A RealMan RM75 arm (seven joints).
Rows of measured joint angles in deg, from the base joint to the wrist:
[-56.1 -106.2 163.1 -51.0 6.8 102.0 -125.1]
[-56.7 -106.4 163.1 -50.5 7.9 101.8 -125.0]
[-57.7 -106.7 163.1 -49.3 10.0 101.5 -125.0]
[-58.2 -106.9 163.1 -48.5 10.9 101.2 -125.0]
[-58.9 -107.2 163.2 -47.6 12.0 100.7 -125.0]
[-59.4 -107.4 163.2 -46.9 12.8 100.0 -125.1]
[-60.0 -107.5 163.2 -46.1 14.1 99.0 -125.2]
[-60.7 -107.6 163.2 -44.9 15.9 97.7 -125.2]
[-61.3 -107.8 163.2 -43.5 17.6 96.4 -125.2]
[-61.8 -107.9 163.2 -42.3 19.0 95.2 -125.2]
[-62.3 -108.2 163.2 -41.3 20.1 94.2 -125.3]
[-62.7 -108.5 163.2 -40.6 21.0 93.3 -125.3]
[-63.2 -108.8 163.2 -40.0 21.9 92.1 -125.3]
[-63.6 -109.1 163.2 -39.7 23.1 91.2 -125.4]
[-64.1 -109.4 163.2 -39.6 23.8 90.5 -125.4]
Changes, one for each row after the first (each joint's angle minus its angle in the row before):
[-0.6 -0.2 0.0 0.5 1.1 -0.2 0.1]
[-1.0 -0.3 0.0 1.2 2.1 -0.3 0.0]
[-0.5 -0.2 0.0 0.8 0.9 -0.3 0.0]
[-0.7 -0.3 0.1 0.9 1.1 -0.5 0.0]
[-0.5 -0.2 0.0 0.7 0.8 -0.7 -0.1]
[-0.6 -0.1 0.0 0.8 1.3 -1.0 -0.1]
[-0.7 -0.1 0.0 1.2 1.8 -1.3 0.0]
[-0.6 -0.2 0.0 1.4 1.7 -1.3 0.0]
[-0.5 -0.1 0.0 1.2 1.4 -1.2 0.0]
[-0.5 -0.3 0.0 1.0 1.1 -1.0 -0.1]
[-0.4 -0.3 0.0 0.7 0.9 -0.9 0.0]
[-0.5 -0.3 0.0 0.6 0.9 -1.2 0.0]
[-0.4 -0.3 0.0 0.3 1.2 -0.9 -0.1]
[-0.5 -0.3 0.0 0.1 0.7 -0.7 0.0]

